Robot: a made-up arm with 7 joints. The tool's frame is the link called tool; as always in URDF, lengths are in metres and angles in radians. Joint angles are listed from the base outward. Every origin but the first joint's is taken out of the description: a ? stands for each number. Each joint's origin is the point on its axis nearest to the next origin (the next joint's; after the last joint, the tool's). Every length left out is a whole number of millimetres.
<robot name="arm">
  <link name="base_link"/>
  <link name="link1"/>
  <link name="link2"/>
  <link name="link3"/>
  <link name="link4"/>
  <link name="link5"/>
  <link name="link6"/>
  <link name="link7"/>
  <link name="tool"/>
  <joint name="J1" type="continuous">
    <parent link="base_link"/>
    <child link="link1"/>
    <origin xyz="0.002 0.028 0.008" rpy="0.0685 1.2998 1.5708"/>
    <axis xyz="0 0 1"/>
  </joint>
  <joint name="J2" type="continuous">
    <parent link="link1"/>
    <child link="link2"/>
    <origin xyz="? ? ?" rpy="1.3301 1.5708 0"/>
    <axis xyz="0 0 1"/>
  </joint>
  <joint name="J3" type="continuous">
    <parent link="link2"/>
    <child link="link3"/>
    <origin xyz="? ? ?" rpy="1.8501 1.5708 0"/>
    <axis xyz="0 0 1"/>
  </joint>
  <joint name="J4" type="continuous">
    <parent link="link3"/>
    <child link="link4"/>
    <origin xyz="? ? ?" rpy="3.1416 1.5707 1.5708"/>
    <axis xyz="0 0 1"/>
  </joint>
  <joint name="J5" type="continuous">
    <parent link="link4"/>
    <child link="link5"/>
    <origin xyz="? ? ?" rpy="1.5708 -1.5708 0"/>
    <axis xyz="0 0 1"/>
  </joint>
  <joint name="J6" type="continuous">
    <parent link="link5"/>
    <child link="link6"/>
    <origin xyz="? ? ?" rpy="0 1.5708 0"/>
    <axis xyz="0 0 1"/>
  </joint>
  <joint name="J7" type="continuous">
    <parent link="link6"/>
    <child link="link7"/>
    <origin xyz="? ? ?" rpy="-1.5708 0 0"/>
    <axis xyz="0 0 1"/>
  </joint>
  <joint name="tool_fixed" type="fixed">
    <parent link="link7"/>
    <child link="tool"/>
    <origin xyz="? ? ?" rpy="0 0 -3.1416"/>
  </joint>
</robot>
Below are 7 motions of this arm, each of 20 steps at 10 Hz.
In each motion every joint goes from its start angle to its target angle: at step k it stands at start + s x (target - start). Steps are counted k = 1, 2, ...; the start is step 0. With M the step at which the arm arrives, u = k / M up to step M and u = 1 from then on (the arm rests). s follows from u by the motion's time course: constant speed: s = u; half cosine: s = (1 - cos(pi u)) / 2; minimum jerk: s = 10 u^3 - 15 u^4 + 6 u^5.
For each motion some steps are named. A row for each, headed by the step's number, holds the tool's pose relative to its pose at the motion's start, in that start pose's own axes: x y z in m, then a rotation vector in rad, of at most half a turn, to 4 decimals.
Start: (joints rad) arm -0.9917 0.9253 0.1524 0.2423 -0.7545 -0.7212 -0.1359
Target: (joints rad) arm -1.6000 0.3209 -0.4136 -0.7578 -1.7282 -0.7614 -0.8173
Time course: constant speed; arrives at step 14
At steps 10, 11, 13, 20:
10: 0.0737 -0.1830 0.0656 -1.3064 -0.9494 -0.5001
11: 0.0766 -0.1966 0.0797 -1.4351 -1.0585 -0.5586
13: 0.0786 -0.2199 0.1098 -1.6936 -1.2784 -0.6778
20: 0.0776 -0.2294 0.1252 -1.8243 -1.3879 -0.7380

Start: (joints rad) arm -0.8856 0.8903 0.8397 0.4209 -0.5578 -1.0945 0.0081
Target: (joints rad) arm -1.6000 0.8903 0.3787 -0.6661 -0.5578 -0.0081 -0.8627
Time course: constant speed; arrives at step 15
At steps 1, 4, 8, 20:
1: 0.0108 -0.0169 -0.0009 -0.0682 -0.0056 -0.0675
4: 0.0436 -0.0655 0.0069 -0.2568 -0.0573 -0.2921
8: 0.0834 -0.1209 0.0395 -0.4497 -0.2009 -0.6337
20: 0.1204 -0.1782 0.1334 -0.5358 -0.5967 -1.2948

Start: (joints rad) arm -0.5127 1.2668 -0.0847 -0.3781 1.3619 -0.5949 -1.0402
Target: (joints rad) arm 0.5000 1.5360 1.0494 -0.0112 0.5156 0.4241 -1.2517
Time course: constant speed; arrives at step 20
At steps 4, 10, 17, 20:
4: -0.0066 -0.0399 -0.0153 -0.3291 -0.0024 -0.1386
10: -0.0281 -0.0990 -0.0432 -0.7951 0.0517 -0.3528
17: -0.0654 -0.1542 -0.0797 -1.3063 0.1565 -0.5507
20: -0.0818 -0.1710 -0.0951 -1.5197 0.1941 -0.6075

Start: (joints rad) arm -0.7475 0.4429 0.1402 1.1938 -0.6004 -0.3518 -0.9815
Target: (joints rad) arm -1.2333 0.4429 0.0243 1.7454 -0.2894 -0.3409 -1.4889
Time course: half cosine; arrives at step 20
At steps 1, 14, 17, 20:
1: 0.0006 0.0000 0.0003 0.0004 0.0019 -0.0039
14: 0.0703 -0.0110 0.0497 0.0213 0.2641 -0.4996
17: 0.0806 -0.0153 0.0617 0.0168 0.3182 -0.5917
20: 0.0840 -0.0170 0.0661 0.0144 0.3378 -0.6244

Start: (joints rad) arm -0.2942 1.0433 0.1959 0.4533 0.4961 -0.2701 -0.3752
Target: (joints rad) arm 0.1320 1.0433 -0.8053 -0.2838 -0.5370 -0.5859 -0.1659
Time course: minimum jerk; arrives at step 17
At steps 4, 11, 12, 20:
4: 0.0016 -0.0148 0.0146 -0.0181 -0.1219 -0.0432
11: -0.0662 -0.1431 0.1150 -0.7009 -0.8299 -0.5237
12: -0.0836 -0.1550 0.1250 -0.8484 -0.8640 -0.5905
20: -0.1184 -0.1717 0.1417 -1.1459 -0.8778 -0.7090

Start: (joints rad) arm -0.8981 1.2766 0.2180 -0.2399 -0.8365 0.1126 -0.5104
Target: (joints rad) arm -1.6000 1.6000 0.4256 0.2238 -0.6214 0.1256 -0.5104
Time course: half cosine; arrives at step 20
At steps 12, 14, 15, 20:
12: -0.0373 0.0887 0.1185 0.4041 -0.1563 0.4432
14: -0.0560 0.0984 0.1449 0.4650 -0.2024 0.5523
15: -0.0651 0.1015 0.1558 0.4880 -0.2235 0.6000
20: -0.0898 0.1061 0.1809 0.5363 -0.2788 0.7194

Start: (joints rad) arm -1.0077 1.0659 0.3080 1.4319 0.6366 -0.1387 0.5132
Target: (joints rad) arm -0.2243 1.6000 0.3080 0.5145 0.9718 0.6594 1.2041
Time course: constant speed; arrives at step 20
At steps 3, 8, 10, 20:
3: 0.0108 0.0321 -0.0233 0.1931 -0.0026 0.2070
8: 0.0226 0.0900 -0.0411 0.5026 -0.0795 0.5670
10: 0.0251 0.1125 -0.0406 0.6162 -0.1369 0.7150
20: 0.0158 0.1919 0.0157 0.9879 -0.6482 1.4623

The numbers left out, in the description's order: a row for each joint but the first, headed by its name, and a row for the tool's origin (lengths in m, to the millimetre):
J2: 0.01 0.003 0
J3: 0.057 0.231 0
J4: -0.018 -0.002 0
J5: 0.01 -0.134 0
J6: 0 0 0
J7: -0.047 0 0
tool: 0 0 0

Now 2 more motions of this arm.
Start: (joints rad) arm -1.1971 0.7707 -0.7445 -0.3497 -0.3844 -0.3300 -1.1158
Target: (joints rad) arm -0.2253 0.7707 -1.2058 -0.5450 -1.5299 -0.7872 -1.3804
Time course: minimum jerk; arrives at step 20
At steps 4, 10, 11, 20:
4: 0.0069 -0.0150 -0.0033 -0.0617 -0.1017 0.0007
10: 0.0601 -0.1247 0.0021 -0.4967 -0.8618 0.2194
11: 0.0715 -0.1460 0.0094 -0.5809 -1.0086 0.3134
20: 0.1228 -0.2274 0.0653 -0.9326 -1.5261 0.9059

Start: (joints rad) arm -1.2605 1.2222 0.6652 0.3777 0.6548 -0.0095 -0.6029
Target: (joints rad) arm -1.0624 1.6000 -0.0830 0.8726 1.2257 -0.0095 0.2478
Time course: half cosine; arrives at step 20
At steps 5, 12, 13, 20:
5: 0.0076 -0.0063 -0.0022 0.1714 0.0763 0.0108
12: 0.0152 -0.0248 -0.0315 0.8711 0.1767 0.0434
13: 0.0138 -0.0256 -0.0379 0.9785 0.1672 0.0423
20: 0.0036 -0.0211 -0.0647 1.3828 0.0737 0.0091

